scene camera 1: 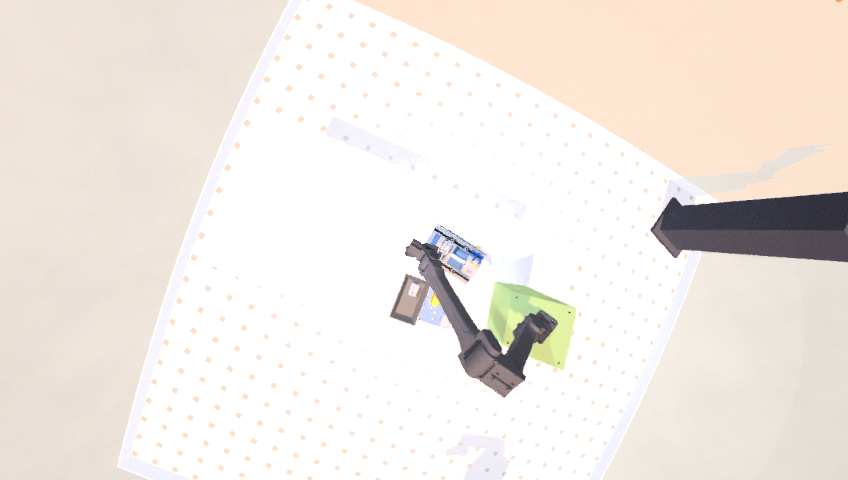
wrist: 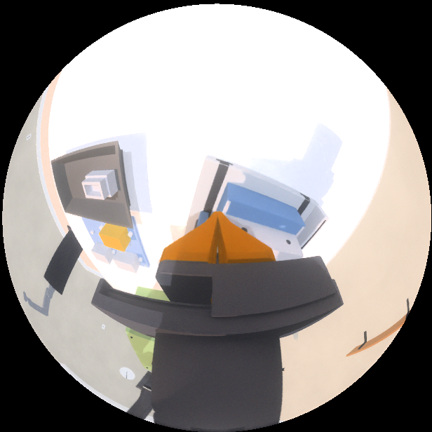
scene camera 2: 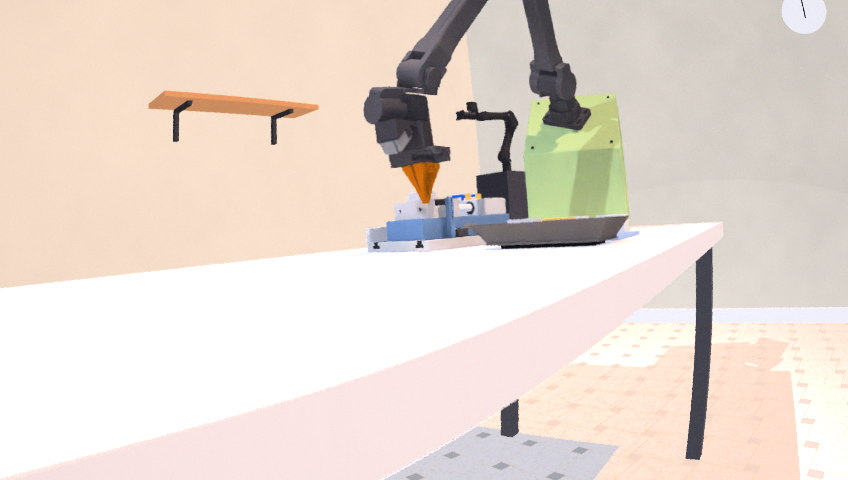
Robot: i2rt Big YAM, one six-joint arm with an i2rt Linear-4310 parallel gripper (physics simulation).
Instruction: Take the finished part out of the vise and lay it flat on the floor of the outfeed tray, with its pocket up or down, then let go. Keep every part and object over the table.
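Frame: origin at the arm's base, x back, y right, z up, level; centimetres.
Seen in the pictures: gripper, between the fingertips: (scene camera 2: pixel 426 203); arm's base, origin of its link: (scene camera 1: pixel 541 326) (scene camera 2: pixel 567 118).
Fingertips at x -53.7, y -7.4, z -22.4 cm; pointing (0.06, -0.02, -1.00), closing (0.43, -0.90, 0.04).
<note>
Offsets run from my fingertips to a thing's top centre.
The vise @[dz +1.2, dx +11.3, dy +8.3 cm] (scene camera 1: pixel 457 257) (scene camera 2: pixel 416 229) (wrist: pixel 262 207), with blue and white blocks, stands on the table. My gripper (scene camera 2: pixel 425 201) (wrist: pixel 217 217) is shut with nothing between its orange fingers. Its tips meet low over the vise's pale jaw. In scene camera 1 the fingers are hidden under the wrist. The finished part in the vise is hidden behind the fingers in the wrist view; in scene camera 2 a pale top behind the tips may be it. The dark outfeed tray (scene camera 1: pixel 406 308) (scene camera 2: pixel 547 233) (wrist: pixel 75 180) is beside the vise and holds a pale part with a pocket @[dz -4.0, dx +7.2, dy -18.3 cm] (scene camera 1: pixel 413 289) (wrist: pixel 101 185).
A blue plate @[dz -7.9, dx +24.6, dy -18.0 cm] (scene camera 1: pixel 432 315) (wrist: pixel 140 241) beside the tray bears a yellow block @[dz -4.3, dx +19.2, dy -15.1 cm] (scene camera 1: pixel 435 299) (wrist: pixel 114 237) and pale blocks. A blue handle (scene camera 1: pixel 477 257) (scene camera 2: pixel 467 196) is on the vise's far end. The arm is mounted on a green stand (scene camera 1: pixel 556 342) (scene camera 2: pixel 574 184).
</note>
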